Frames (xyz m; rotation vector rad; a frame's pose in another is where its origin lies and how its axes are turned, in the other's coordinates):
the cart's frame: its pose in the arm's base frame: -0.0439 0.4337 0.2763 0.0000 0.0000 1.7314
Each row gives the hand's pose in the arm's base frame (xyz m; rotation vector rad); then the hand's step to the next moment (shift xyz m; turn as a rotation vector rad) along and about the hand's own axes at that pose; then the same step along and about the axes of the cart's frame.
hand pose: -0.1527 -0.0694 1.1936 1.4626 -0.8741 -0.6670
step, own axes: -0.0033 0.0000 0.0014 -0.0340 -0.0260 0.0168
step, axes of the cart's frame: 0.0024 0.0026 -0.0004 0.0226 0.0259 -0.0305
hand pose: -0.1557 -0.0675 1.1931 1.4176 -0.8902 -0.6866
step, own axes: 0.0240 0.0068 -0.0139 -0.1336 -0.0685 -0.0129
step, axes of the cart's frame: -0.0161 -0.0213 0.0102 0.1222 0.0324 -0.0820
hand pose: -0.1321 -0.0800 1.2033 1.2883 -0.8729 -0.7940
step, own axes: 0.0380 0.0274 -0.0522 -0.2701 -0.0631 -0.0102
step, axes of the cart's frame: -0.0165 -0.0624 0.0274 0.2508 0.0781 -0.0898
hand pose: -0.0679 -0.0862 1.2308 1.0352 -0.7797 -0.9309
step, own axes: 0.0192 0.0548 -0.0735 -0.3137 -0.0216 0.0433
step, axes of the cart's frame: 0.0067 -0.0886 0.0297 0.2886 0.1265 -0.0378
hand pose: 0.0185 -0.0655 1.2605 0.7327 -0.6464 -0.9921
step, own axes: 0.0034 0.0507 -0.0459 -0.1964 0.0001 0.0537
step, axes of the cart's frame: 0.0160 -0.0653 0.0132 0.1812 0.0928 0.0029
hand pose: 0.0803 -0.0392 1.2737 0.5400 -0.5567 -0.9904
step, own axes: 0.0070 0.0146 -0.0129 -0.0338 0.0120 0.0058
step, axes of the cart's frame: -0.0008 -0.0206 0.0013 0.0355 0.0055 0.0057
